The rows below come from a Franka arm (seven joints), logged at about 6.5 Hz.
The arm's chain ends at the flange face. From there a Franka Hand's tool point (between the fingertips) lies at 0.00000 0.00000 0.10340 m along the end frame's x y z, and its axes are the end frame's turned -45 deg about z.
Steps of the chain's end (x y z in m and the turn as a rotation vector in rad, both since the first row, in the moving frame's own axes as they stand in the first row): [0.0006 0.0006 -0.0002 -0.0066 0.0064 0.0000]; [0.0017 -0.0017 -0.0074 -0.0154 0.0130 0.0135]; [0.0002 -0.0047 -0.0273 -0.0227 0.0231 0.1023]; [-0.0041 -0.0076 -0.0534 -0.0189 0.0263 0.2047]
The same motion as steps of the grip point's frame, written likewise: [0.0000 0.0018 -0.0002 -0.0092 -0.0001 0.0000]; [0.0022 0.0021 -0.0074 -0.0201 -0.0017 0.0135]; [0.0033 0.0002 -0.0274 -0.0324 0.0003 0.1023]; [0.0027 -0.0049 -0.0535 -0.0320 0.0052 0.2047]
